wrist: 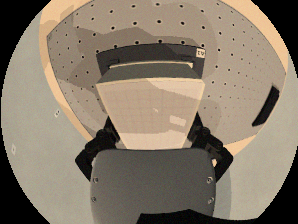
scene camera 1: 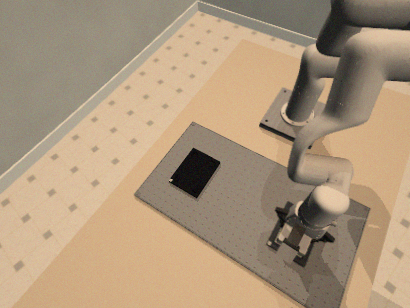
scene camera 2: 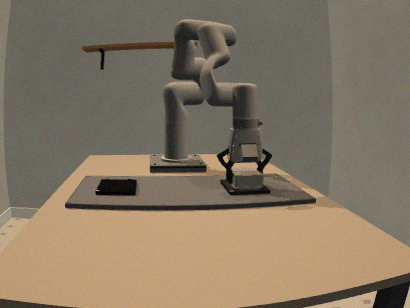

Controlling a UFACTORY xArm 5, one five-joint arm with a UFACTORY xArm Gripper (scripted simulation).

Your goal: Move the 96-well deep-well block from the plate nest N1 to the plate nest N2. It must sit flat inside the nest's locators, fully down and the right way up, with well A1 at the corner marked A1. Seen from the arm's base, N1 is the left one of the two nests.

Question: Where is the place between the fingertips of the gripper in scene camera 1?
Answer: At 296,231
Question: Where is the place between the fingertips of the gripper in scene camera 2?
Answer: At 244,181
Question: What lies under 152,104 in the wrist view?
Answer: A pale deep-well block.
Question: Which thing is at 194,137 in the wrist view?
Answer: The gripper.
